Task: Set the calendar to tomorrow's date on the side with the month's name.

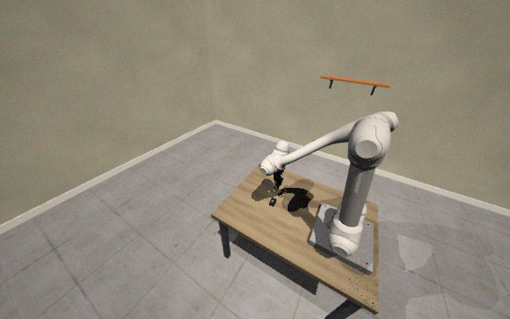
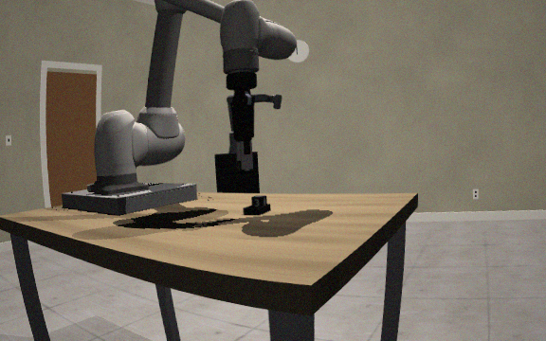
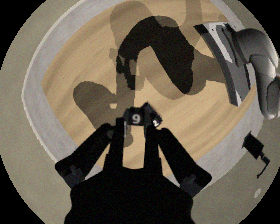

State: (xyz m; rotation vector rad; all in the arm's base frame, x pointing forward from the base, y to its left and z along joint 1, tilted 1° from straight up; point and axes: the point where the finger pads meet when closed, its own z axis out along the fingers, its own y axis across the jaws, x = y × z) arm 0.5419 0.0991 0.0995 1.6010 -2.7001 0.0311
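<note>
Now: hand 140 mm above the dark calendar tray, 50 mm to the right of it and 20 mm past it. From my hand the other things lie so: dark cube: 30 mm below.
</note>
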